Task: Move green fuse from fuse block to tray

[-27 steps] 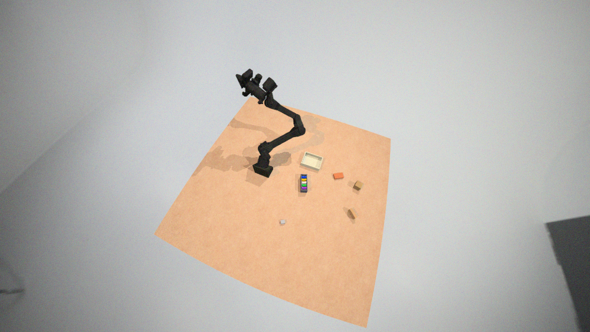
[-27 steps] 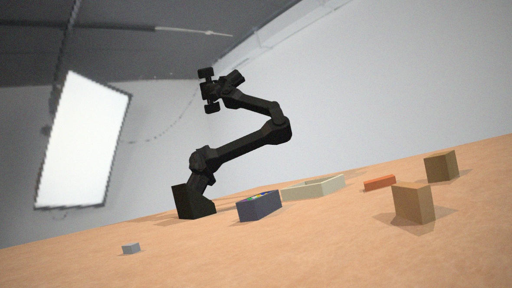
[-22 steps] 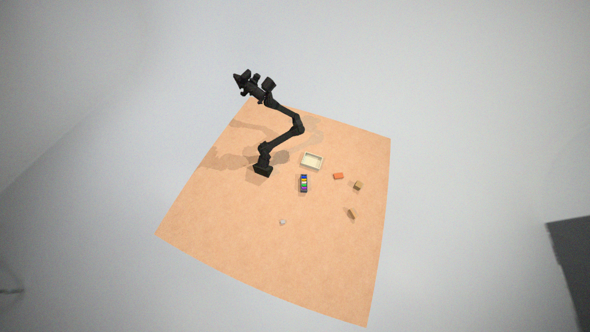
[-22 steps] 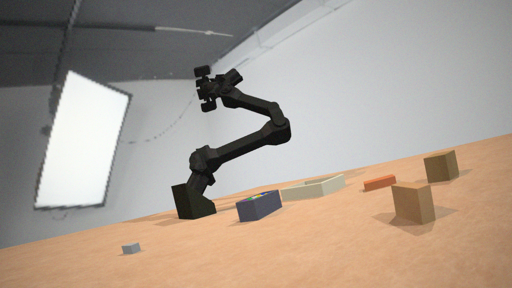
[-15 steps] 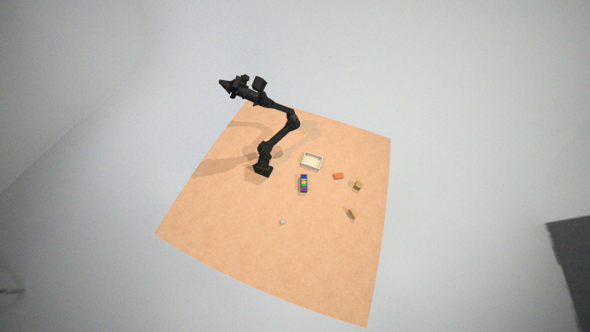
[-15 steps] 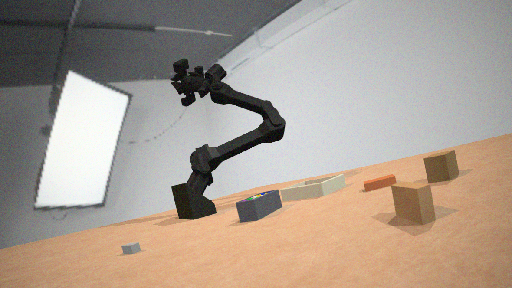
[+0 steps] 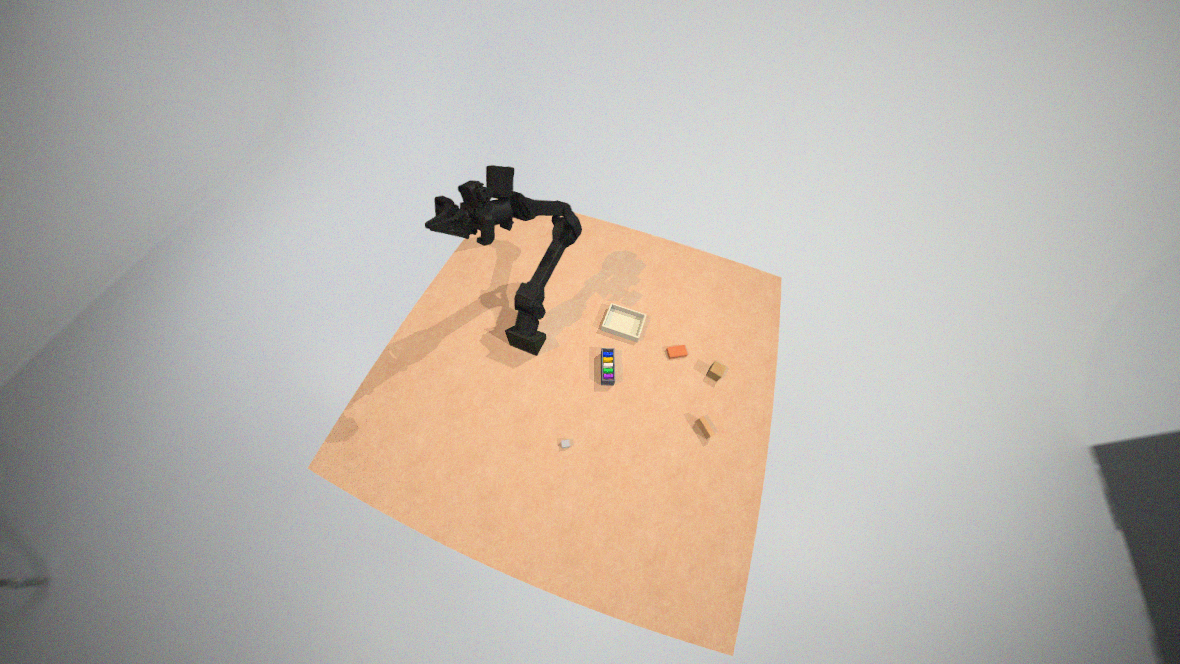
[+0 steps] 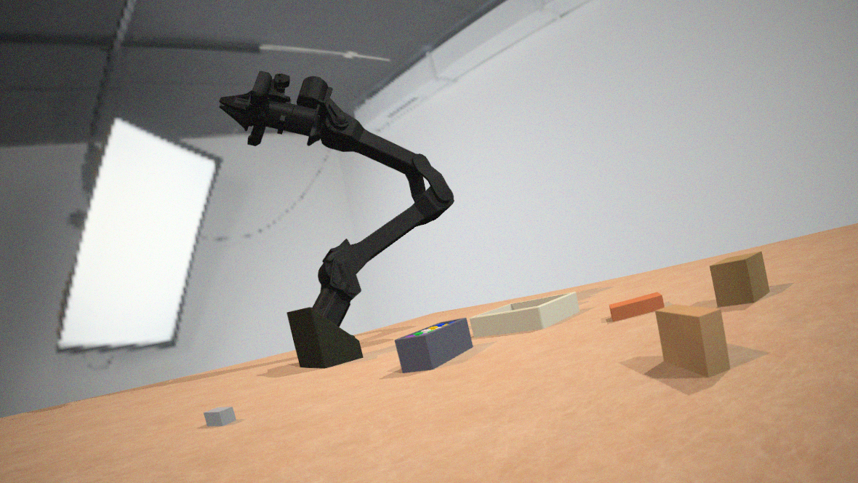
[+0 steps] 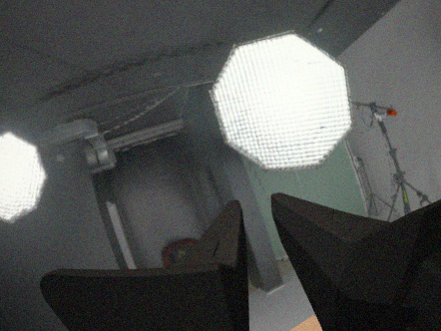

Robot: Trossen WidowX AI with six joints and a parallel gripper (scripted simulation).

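Now: gripper tip 41 cm short of the green fuse, 8 cm to the right of it and 51 cm above it. Also, from my gripper tip: orange flat block: 59 cm ahead, 25 cm to the left, 53 cm below; then cream tray: 39 cm ahead, 28 cm to the left, 54 cm below; then small grey cube: 38 cm ahead, 17 cm to the right, 53 cm below.
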